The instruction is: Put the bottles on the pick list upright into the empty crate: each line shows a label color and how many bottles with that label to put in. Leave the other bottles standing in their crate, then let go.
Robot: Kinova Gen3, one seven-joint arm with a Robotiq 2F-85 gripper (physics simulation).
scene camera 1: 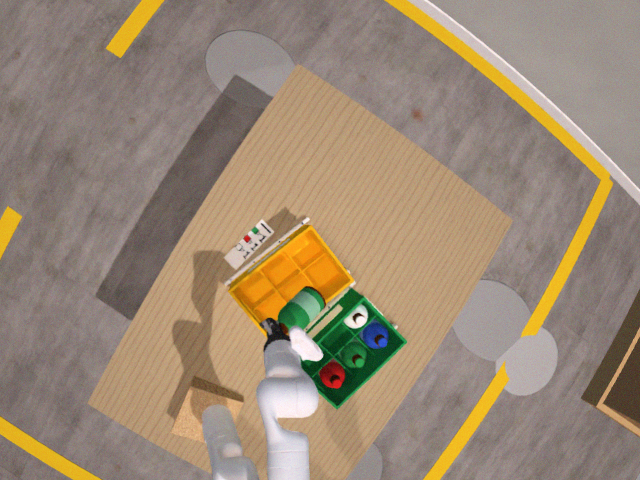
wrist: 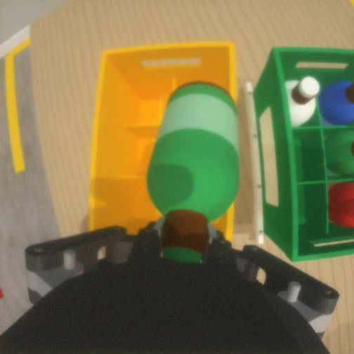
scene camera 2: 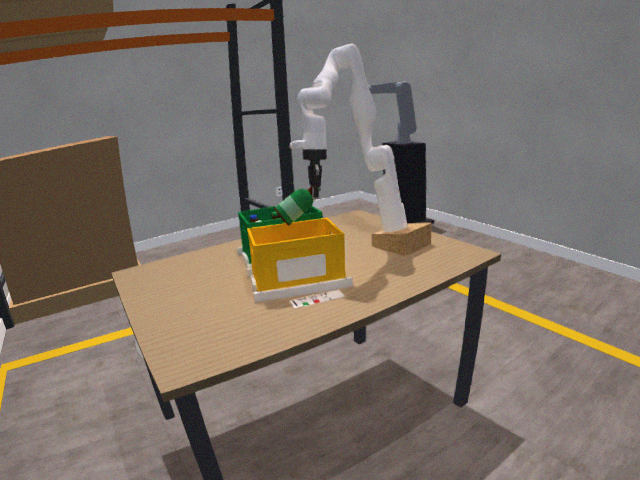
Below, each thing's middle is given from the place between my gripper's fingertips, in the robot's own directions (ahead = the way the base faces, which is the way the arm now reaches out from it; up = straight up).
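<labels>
White bottle (wrist: 301,94): 17 cm below my hand, 20 cm to the right of it, 10 cm ahead of it. Pick list (scene camera 1: 261,232): 26 cm below my hand, 16 cm to the left of it, 13 cm ahead of it.
</labels>
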